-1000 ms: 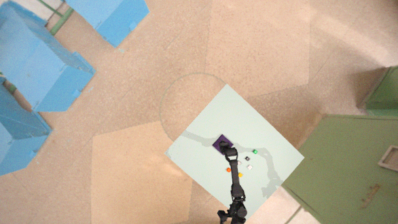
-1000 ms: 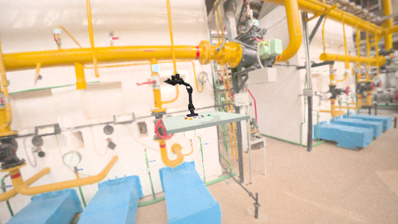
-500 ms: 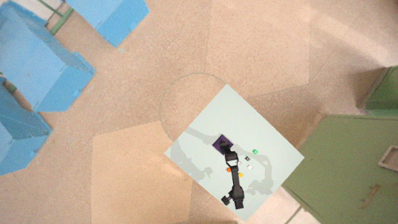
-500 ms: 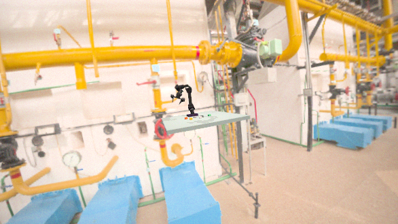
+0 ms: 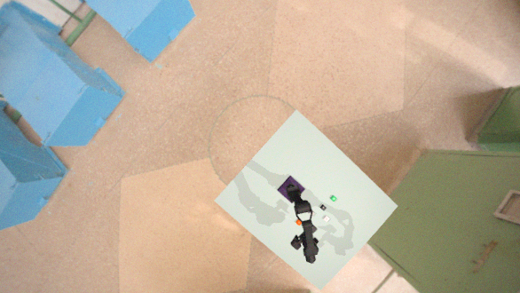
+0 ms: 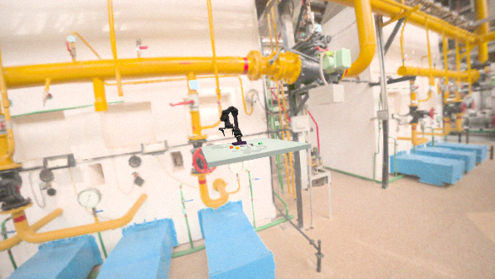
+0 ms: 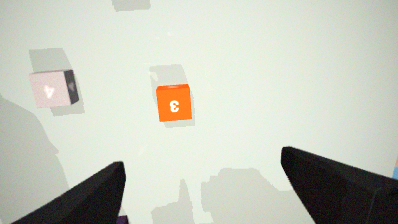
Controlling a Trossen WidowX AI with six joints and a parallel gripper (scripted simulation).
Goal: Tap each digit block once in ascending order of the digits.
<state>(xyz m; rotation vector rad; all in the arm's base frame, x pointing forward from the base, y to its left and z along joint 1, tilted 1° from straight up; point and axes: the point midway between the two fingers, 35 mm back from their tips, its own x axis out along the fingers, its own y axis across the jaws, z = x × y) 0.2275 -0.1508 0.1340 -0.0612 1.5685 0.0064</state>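
The yellow block is 12 cm below my gripper tip, 12 cm ahead of it and 6 cm to the left of it. Round my gripper tip: orange block (12 cm below, 1 cm to the left); white block (18 cm to the left, 13 cm ahead, 12 cm below); dark block (22 cm to the left, 12 cm below, 5 cm ahead).
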